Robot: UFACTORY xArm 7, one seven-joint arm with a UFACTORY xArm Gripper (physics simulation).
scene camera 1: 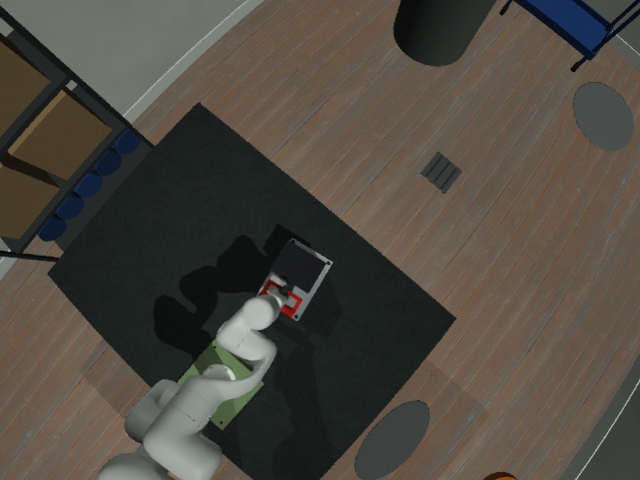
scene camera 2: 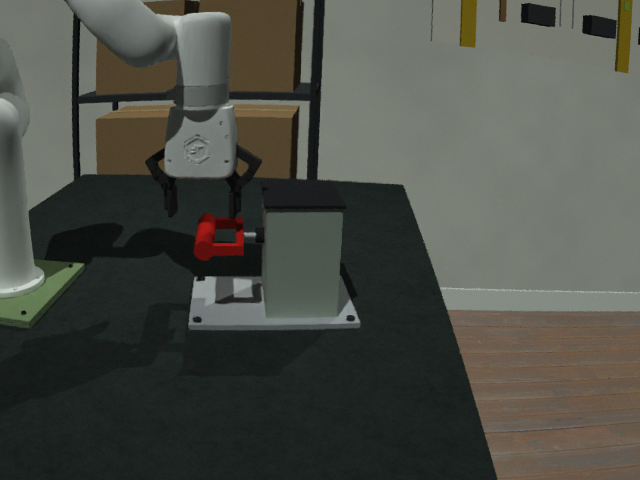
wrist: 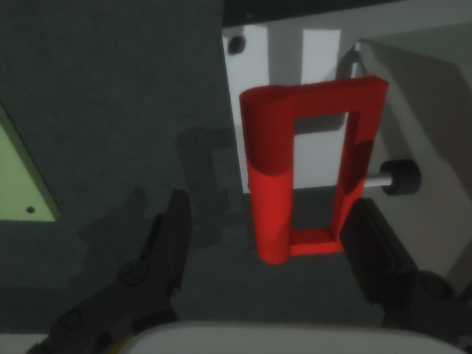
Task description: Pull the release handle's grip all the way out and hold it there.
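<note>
The red release handle (scene camera 1: 290,311) (scene camera 2: 205,238) (wrist: 272,215) has a thick round grip bar and an open rectangular frame. A short metal shaft (scene camera 2: 250,235) (wrist: 378,179) joins it to the pale housing (scene camera 2: 302,263) with a black top, on a light base plate (scene camera 2: 273,321) (wrist: 250,65). A gap separates the frame from the housing. My gripper (scene camera 2: 202,210) (wrist: 268,213) is open and empty, pointing down with its tips slightly above the handle. In scene camera 2, one finger is left of the grip bar and the other above the frame's inner bar. The arm partly hides the handle in scene camera 1.
The housing stands right beside the right finger in scene camera 2. A green mounting plate (scene camera 1: 222,424) (scene camera 2: 56,284) (wrist: 22,185) lies under the arm's base on the dark mat (scene camera 1: 170,186) (scene camera 2: 361,413). A shelf rack (scene camera 2: 316,103) with cardboard boxes (scene camera 2: 268,46) stands behind.
</note>
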